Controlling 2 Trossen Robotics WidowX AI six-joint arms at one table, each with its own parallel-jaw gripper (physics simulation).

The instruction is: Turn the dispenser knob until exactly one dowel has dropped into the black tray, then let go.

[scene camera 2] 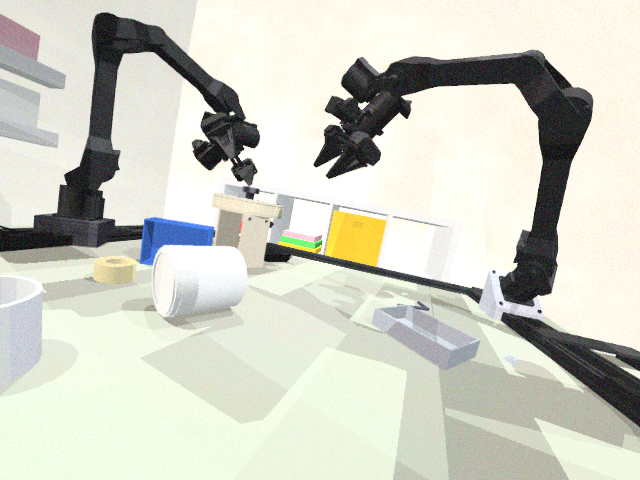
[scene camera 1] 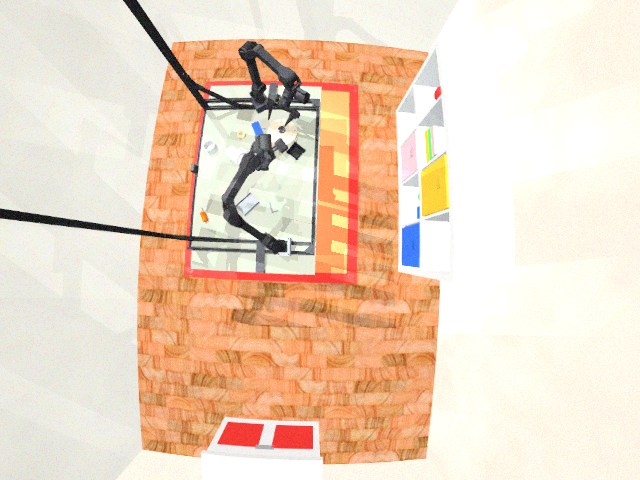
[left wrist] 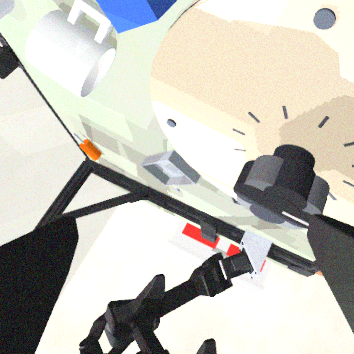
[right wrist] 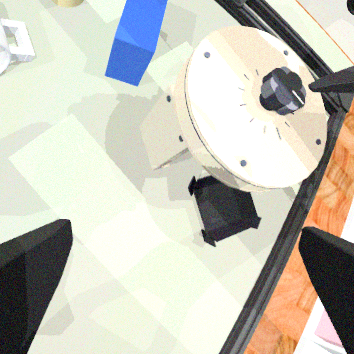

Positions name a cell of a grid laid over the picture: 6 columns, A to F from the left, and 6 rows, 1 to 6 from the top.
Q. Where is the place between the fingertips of my left gripper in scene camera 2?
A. C3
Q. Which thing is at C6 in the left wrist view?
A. My right gripper.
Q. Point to a grey tray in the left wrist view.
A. C3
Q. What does my right gripper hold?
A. Nothing.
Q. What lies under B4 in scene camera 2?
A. A tape roll.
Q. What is my left gripper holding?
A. Nothing.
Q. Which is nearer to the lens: the grey tray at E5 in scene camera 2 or the blue box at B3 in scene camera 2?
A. The grey tray.
